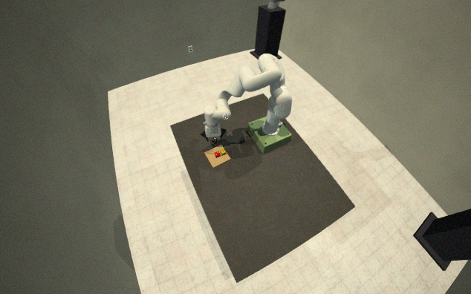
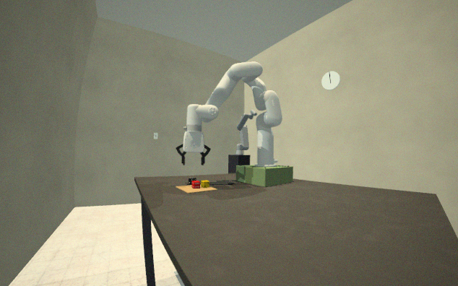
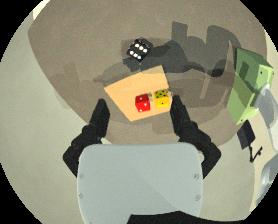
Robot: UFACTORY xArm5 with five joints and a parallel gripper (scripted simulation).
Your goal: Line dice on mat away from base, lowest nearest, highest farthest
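Now: the black die 20 mm behind my hand, 50 mm to the right of it and 100 mm below it. Round my hand: tan mat (20 mm ahead, 70 mm to the left, 110 mm below); then yellow die (20 mm behind, 80 mm to the left, 90 mm below); then red die (20 mm ahead, 70 mm to the left, 90 mm below).
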